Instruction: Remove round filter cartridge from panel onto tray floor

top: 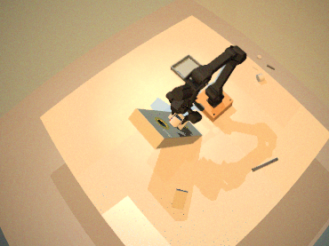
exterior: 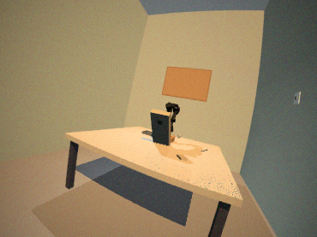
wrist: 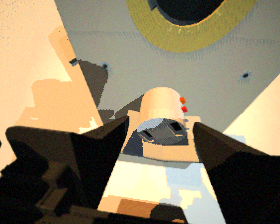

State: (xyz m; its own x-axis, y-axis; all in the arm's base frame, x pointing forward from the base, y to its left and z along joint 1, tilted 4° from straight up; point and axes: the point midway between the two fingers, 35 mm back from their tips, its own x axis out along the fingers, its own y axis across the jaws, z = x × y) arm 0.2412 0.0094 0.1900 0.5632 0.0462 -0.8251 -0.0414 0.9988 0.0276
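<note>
Now: the round filter cartridge right at my gripper tip. From my gripper tip the other things lie so: service panel: 50 mm ahead, 20 mm below; grey tray: 320 mm behind, 300 mm to the right, 190 mm below; small white cube: 640 mm behind, 40 mm to the left, 180 mm below.
</note>
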